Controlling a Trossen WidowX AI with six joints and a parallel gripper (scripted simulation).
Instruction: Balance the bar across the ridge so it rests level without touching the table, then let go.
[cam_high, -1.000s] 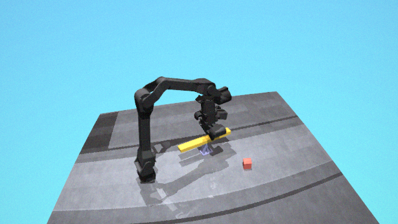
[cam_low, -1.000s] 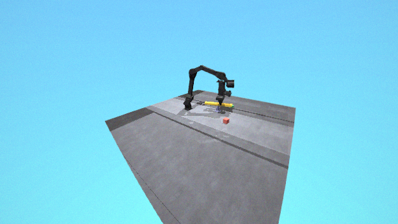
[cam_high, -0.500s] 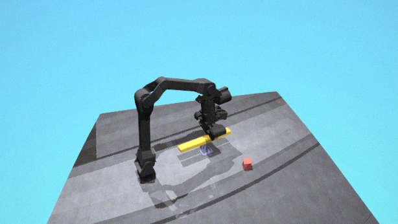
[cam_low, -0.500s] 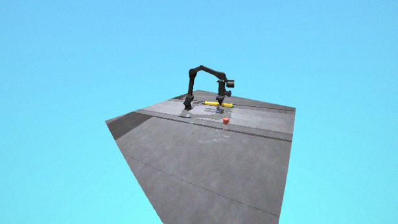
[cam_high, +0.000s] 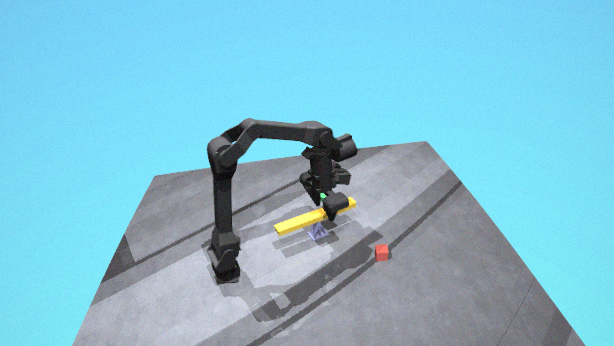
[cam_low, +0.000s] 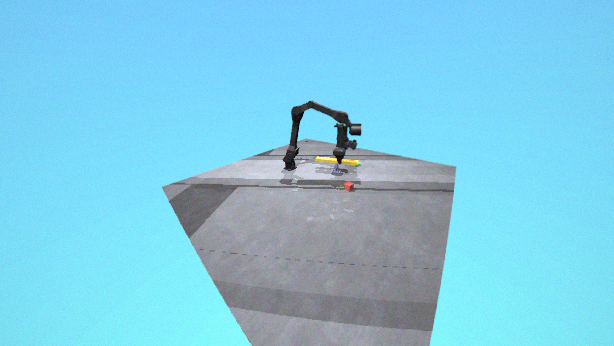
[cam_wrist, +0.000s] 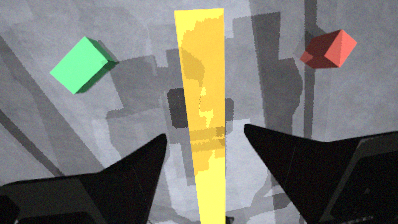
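The yellow bar is 30 mm behind my gripper tip and 10 mm to the right of it. From my gripper tip the other things lie so: purple ridge (30 mm behind, 10 mm to the right, 40 mm below); green block (20 mm ahead, 160 mm to the left, 60 mm below); red cube (140 mm ahead, 150 mm to the right, 50 mm below).
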